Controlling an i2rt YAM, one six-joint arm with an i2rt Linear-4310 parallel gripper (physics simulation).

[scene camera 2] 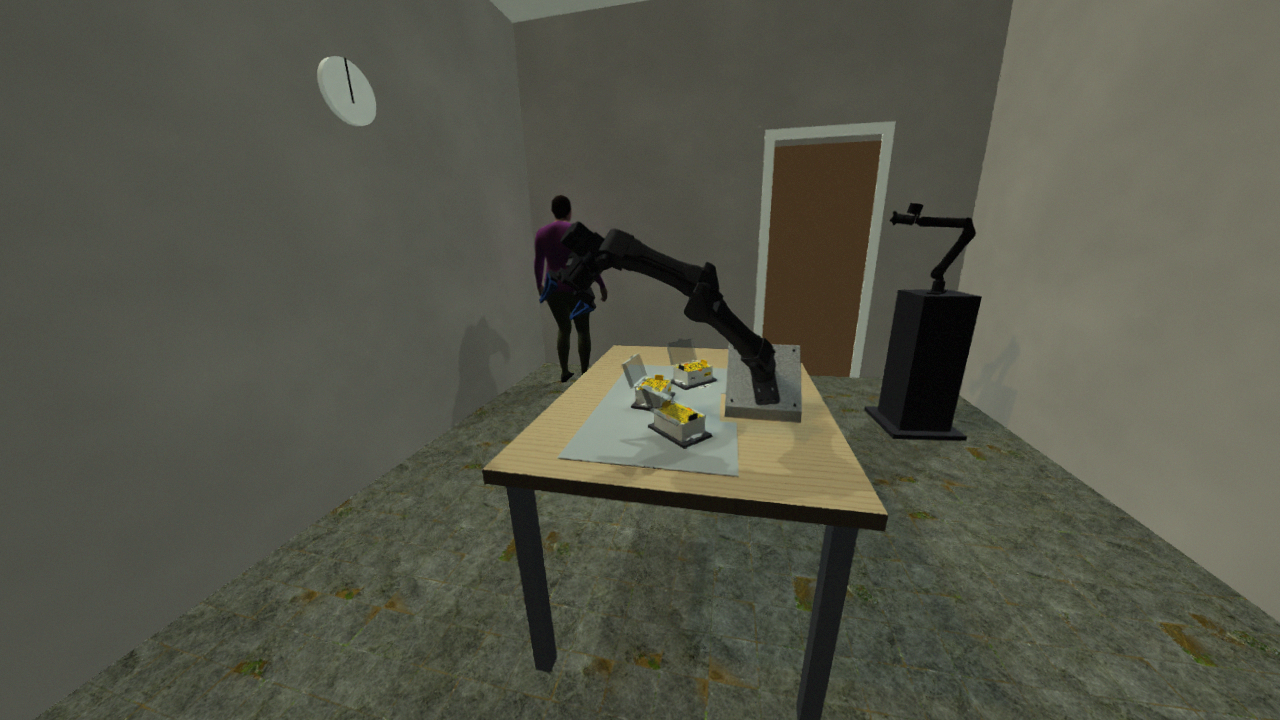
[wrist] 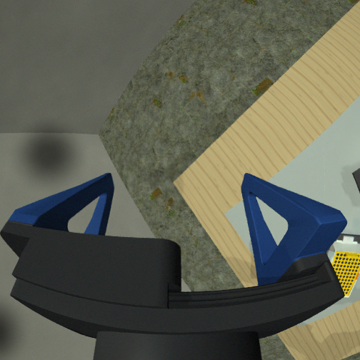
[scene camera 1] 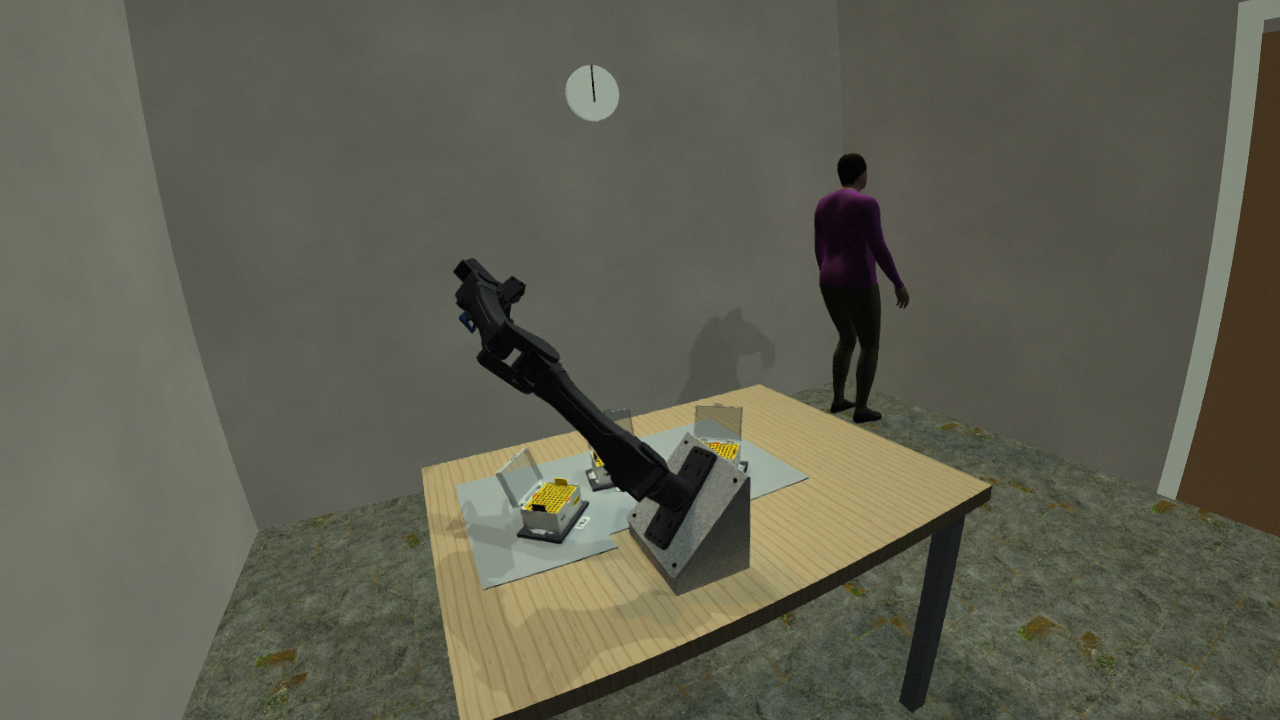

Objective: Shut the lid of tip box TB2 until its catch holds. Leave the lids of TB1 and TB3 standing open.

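Seen in the pictures: gripper, fingertip midpoint: (scene camera 2: pixel 555 310); arm's base, link origin: (scene camera 2: pixel 762 374) (scene camera 1: pixel 682 497).
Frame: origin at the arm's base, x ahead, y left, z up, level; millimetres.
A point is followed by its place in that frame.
Three white tip boxes with yellow racks stand on a grey mat; their labels are too small to read. The left box (scene camera 1: pixel 548 510) (scene camera 2: pixel 682 427) {x 242, y 246, z -67 mm} has its clear lid (scene camera 1: pixel 517 479) {x 301, y 230, z -18 mm} standing open. The middle box (scene camera 2: pixel 653 390) {x 319, y 222, z 26 mm} also has its lid (scene camera 2: pixel 633 369) {x 415, y -59, z -13 mm} open; in scene camera 1 the arm partly hides it. The right box (scene camera 1: pixel 721 450) (scene camera 2: pixel 693 371) {x 212, y -179, z -57 mm} has its lid (scene camera 1: pixel 718 421) {x 261, y -291, z -13 mm} (scene camera 2: pixel 682 350) {x 255, y -297, z -12 mm} open. Part of one box (wrist: pixel 346 270) shows at the wrist view's right edge. My gripper (scene camera 2: pixel 556 309) {x 583, y 181, z 233 mm} (wrist: pixel 177 180) is open and empty, high above the boxes and away from them.
The grey mat (scene camera 1: pixel 501 559) {x 179, y 321, z -117 mm} (scene camera 2: pixel 608 447) {x 436, y 278, z -117 mm} lies on the wooden table (scene camera 1: pixel 859 465) {x -1, y -532, z -120 mm} (scene camera 2: pixel 769 488) {x 47, y 417, z -120 mm}. The arm's slanted metal base (scene camera 1: pixel 725 537) {x -115, y -12, z -31 mm} (scene camera 2: pixel 787 385) {x -70, y 32, z -24 mm} stands beside the mat. A person (scene camera 1: pixel 848 237) (scene camera 2: pixel 554 246) stands beyond the table. A second arm stands on a black pedestal (scene camera 2: pixel 930 358).
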